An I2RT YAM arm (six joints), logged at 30 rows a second.
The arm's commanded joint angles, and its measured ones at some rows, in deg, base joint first. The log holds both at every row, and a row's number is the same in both.
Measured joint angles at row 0:
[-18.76 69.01 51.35 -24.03 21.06 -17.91]
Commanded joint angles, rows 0 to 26:
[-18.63 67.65 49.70 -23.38 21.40 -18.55]
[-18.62 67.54 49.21 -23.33 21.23 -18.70]
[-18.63 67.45 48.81 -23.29 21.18 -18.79]
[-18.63 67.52 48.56 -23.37 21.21 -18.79]
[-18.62 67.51 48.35 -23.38 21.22 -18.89]
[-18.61 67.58 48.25 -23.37 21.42 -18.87]
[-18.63 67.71 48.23 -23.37 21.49 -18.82]
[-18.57 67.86 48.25 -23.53 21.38 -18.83]
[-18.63 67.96 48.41 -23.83 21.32 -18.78]
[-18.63 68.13 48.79 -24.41 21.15 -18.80]
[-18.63 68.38 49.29 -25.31 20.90 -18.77]
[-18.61 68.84 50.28 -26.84 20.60 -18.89]
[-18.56 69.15 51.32 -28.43 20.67 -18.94]
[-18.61 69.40 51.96 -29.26 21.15 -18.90]
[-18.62 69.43 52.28 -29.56 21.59 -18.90]
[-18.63 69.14 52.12 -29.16 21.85 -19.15]
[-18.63 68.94 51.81 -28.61 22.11 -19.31]
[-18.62 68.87 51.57 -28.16 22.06 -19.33]
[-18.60 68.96 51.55 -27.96 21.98 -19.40]
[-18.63 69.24 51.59 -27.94 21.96 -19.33]
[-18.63 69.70 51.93 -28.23 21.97 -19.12]
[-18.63 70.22 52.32 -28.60 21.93 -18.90]
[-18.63 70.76 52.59 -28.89 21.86 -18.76]
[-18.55 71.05 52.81 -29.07 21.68 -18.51]
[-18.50 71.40 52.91 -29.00 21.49 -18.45]
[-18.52 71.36 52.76 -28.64 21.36 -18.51]
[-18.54 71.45 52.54 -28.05 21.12 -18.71]
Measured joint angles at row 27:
[-18.72 70.96 51.46 -27.31 21.23 -19.03]
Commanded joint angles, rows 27 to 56:
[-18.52 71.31 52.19 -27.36 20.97 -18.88]
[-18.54 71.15 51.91 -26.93 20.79 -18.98]
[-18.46 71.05 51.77 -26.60 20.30 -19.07]
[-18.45 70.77 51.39 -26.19 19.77 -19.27]
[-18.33 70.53 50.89 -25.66 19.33 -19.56]
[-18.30 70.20 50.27 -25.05 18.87 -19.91]
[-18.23 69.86 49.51 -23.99 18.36 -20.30]
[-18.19 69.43 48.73 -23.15 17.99 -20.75]
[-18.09 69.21 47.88 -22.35 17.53 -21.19]
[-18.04 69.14 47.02 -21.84 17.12 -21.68]
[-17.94 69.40 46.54 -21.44 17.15 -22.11]
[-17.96 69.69 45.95 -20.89 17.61 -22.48]
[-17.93 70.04 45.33 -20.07 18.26 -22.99]
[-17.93 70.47 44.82 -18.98 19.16 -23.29]
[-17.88 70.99 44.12 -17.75 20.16 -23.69]
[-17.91 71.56 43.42 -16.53 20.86 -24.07]
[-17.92 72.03 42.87 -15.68 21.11 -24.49]
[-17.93 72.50 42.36 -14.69 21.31 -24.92]
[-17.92 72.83 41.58 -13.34 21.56 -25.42]
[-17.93 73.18 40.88 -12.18 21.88 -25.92]
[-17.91 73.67 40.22 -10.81 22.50 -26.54]
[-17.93 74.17 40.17 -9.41 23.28 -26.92]
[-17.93 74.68 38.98 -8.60 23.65 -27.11]
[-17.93 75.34 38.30 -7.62 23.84 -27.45]
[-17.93 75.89 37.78 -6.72 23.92 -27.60]
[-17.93 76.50 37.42 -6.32 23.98 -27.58]
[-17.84 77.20 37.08 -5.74 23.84 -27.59]
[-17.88 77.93 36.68 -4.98 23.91 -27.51]
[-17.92 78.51 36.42 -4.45 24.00 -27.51]
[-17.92 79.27 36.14 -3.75 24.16 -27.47]
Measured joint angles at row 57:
[-18.24 78.04 37.21 -7.49 23.27 -27.03]
